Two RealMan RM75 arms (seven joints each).
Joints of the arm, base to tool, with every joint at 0 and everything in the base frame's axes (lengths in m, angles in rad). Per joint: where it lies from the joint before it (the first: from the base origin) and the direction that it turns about. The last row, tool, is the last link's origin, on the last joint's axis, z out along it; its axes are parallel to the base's.
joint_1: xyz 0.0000 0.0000 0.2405 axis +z
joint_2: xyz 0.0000 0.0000 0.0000 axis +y
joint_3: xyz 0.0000 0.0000 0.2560 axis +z
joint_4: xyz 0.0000 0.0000 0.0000 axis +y
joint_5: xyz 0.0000 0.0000 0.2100 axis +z
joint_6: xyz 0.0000 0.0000 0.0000 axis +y
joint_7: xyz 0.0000 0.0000 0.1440 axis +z
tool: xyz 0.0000 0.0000 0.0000
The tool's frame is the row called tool.
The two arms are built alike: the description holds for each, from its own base.
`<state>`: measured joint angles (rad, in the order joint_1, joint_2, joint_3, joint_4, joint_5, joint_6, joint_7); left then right.
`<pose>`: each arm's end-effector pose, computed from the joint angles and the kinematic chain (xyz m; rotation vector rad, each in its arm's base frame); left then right.
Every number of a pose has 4 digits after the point. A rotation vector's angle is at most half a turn.
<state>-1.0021 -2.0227 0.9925 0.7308 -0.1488 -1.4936 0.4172 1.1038 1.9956 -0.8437 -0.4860 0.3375 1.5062 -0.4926</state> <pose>-0.2116 0.4177 0.0200 -2.2070 -1.3561 0.7338 0.1852 0.4086 -0.0140 -2.4394 1.5926 -0.5519</pose>
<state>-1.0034 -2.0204 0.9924 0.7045 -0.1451 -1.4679 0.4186 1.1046 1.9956 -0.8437 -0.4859 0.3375 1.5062 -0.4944</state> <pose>-0.2159 0.4184 0.0178 -2.2007 -1.3549 0.7362 0.1849 0.4087 -0.0140 -2.4416 1.5896 -0.5521</pose>
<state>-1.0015 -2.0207 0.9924 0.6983 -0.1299 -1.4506 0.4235 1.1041 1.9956 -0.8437 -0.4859 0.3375 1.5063 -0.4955</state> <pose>-0.2192 0.4196 0.0184 -2.1909 -1.3375 0.7439 0.1851 0.4086 -0.0140 -2.4423 1.5891 -0.5525</pose>
